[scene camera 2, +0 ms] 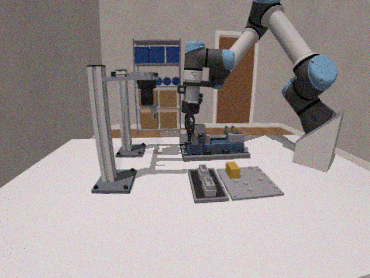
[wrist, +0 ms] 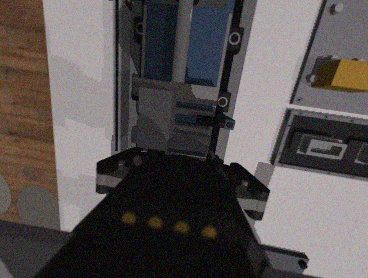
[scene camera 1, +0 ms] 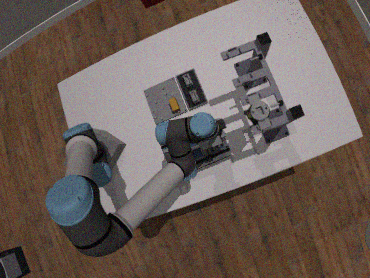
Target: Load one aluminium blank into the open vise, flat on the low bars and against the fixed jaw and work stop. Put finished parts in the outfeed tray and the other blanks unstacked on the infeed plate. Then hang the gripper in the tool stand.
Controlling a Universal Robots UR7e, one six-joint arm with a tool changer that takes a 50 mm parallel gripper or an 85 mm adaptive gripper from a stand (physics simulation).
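Frame: origin at the arm's base, x ahead, y left, z up, level; metres.
Seen in the pictures: arm's base, origin of the base link: (scene camera 2: 321, 124).
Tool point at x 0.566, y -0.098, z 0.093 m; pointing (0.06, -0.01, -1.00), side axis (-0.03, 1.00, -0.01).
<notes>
Offsets run from my tool point to a thing's middle. "spot": to the spot under its first point.
The vise @[0.035 m right, 0.110 m back, 0.210 m down] (scene camera 1: 216, 156) (scene camera 2: 215, 146) (wrist: 207, 50) stands open under the arm. A grey block-like shape @[0.039 m right, 0.038 m back, 0.145 m down] (wrist: 155, 112) shows between its jaws in the wrist view, towards the left side; whether it is an aluminium blank or lies flat is unclear. My gripper (scene camera 2: 190, 132) (wrist: 178, 156) is low at the fixed-jaw end. Its body hides its fingertips and anything between them. A yellow block @[0.203 m left, 0.130 m back, 0.233 m down] (scene camera 1: 174, 104) (scene camera 2: 232, 170) (wrist: 347, 75) sits on the infeed plate @[0.248 m left, 0.171 m back, 0.255 m down] (scene camera 1: 159, 100) (scene camera 2: 260, 190) (wrist: 320, 30). Two finished grey parts @[spot: 0.296 m left, 0.022 m back, 0.232 m down] (scene camera 1: 188, 79) (scene camera 2: 208, 187) @[spot: 0.212 m left, 0.023 m back, 0.232 m down] (wrist: 322, 148) lie in the outfeed tray (scene camera 2: 210, 200) (wrist: 295, 118).
The tool stand (scene camera 1: 263, 42) (scene camera 2: 102, 125) rises beyond the fixed-jaw end of the vise, and another gripper (scene camera 2: 147, 92) hangs from it. A small blue-ended stop piece @[spot: 0.040 m left, 0.045 m back, 0.160 m down] (wrist: 228, 123) projects at the vise's right side. The vise screw @[spot: 0.028 m right, 0.121 m back, 0.173 m down] (wrist: 182, 45) runs behind the movable jaw.
</notes>
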